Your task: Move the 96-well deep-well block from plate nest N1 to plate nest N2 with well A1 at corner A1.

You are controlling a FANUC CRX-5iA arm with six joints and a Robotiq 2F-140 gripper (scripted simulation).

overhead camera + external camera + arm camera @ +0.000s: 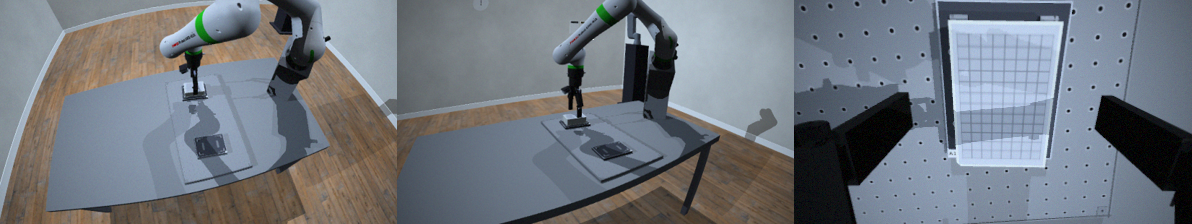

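The white 96-well deep-well block lies 5 cm below my hand. From my hand the other things lie so: plate nest: 7 cm below.
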